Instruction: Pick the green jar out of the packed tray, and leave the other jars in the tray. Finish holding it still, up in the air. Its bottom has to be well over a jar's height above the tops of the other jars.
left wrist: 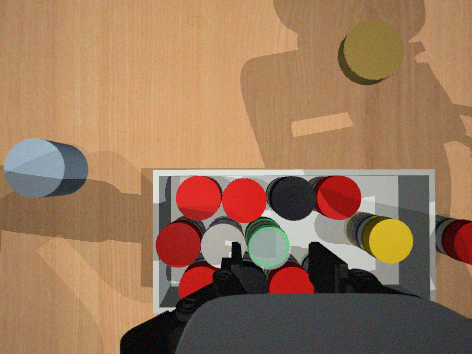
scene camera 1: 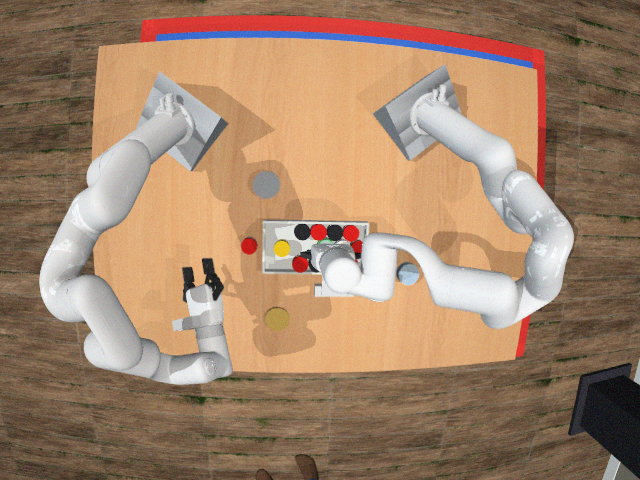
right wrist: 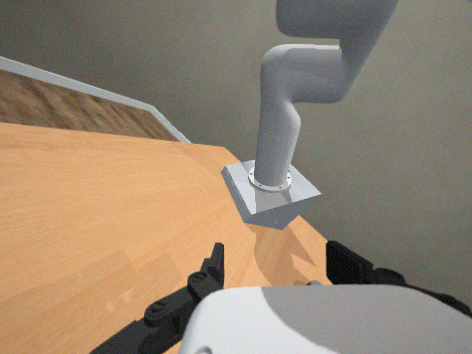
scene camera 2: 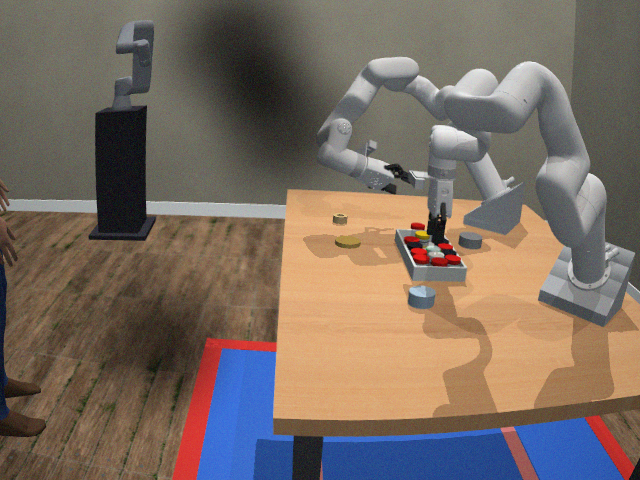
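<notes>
The green jar stands in the grey tray, beside a white-lidded jar. My left gripper points down over the tray, open, with one fingertip on each side of the green lid in the left wrist view; nothing is held. In scene camera 1 the arm hides its fingers. Red and black jars stand in rows around the green one. A yellow jar stands apart in the tray. My right gripper is open and empty, away from the tray.
A red jar stands outside the tray's left end in scene camera 1. A blue-grey cylinder, a gold disc and a grey disc lie around the tray.
</notes>
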